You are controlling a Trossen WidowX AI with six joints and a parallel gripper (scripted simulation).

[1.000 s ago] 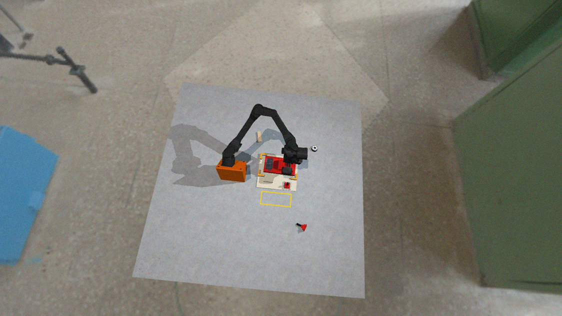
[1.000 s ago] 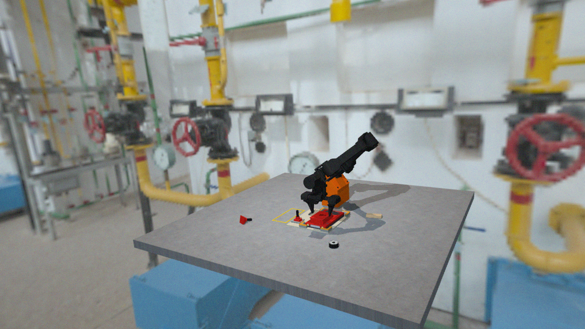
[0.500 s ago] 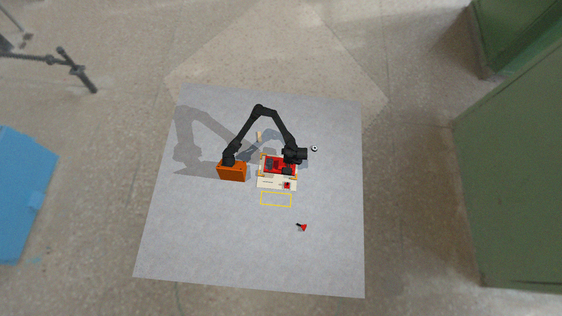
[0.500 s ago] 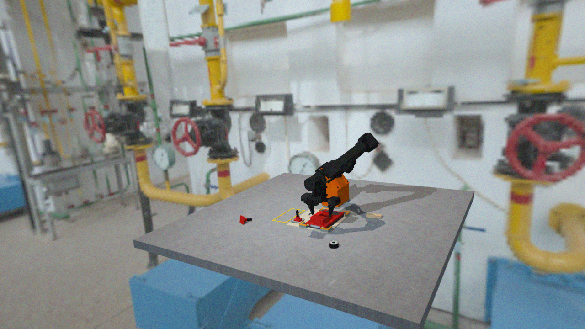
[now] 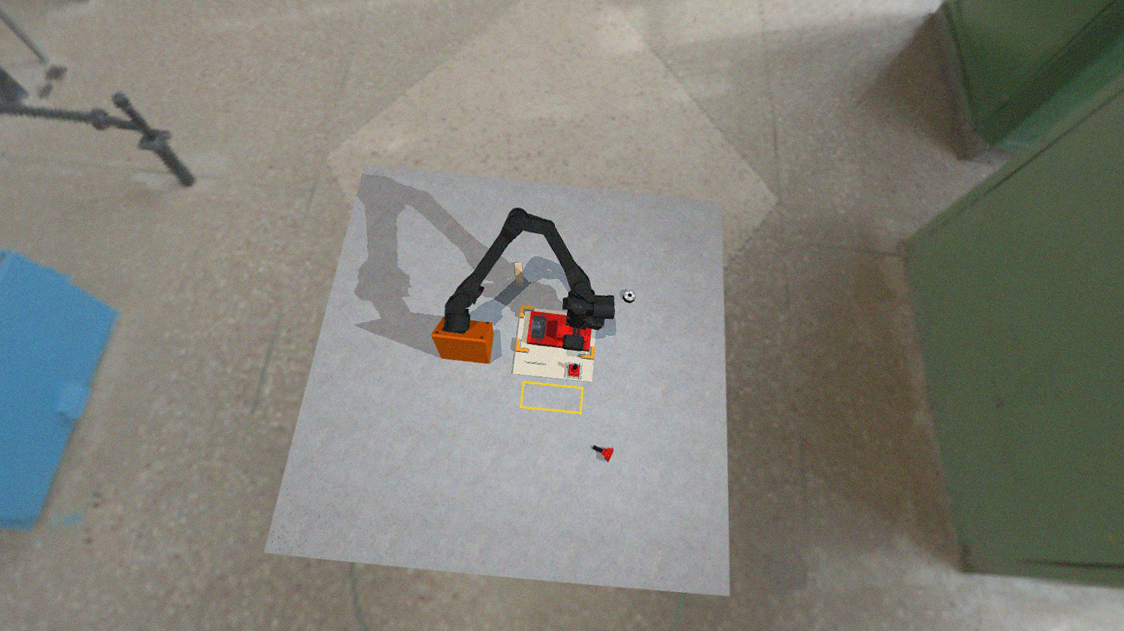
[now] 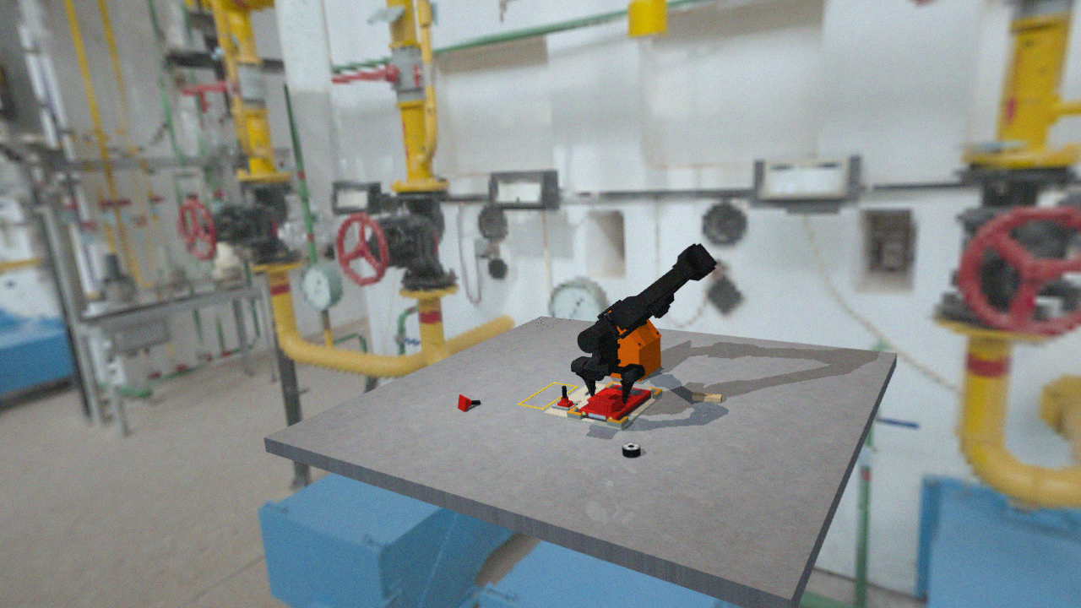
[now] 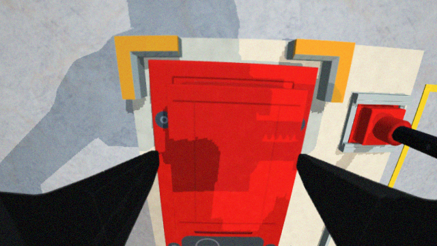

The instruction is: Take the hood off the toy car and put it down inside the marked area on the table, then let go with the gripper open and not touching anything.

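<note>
Now: gripper tip right at the red hood panel. Round my gripper tip: white wheel (170 mm ahead, 160 mm to the left, 30 mm below).
</note>
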